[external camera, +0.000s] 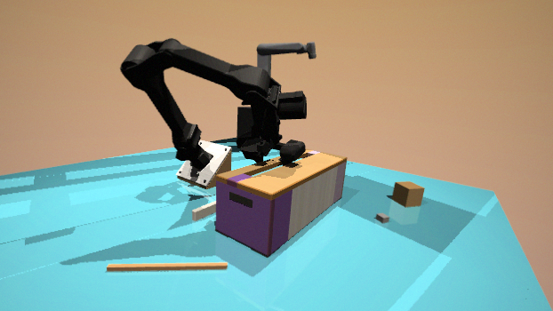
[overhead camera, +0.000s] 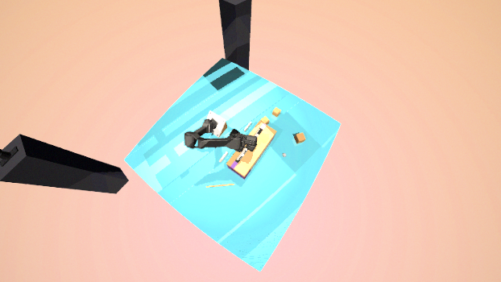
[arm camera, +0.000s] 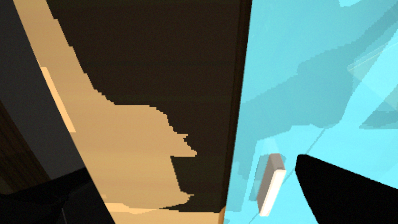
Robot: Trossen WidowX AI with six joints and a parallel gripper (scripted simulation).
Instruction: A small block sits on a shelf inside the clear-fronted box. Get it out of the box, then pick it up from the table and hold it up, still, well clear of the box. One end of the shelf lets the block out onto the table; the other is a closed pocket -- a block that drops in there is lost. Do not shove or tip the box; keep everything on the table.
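Right now the yellow block is 5 cm ahead of my gripper tip and 3 cm to the left of it. From my gripper tip the other things lie so: box: 4 cm ahead, 2 cm to the right, 3 cm below; grey piece: 27 cm ahead, 13 cm to the left, 8 cm below; thin wooden stick: 7 cm ahead, 34 cm to the right, 8 cm below.
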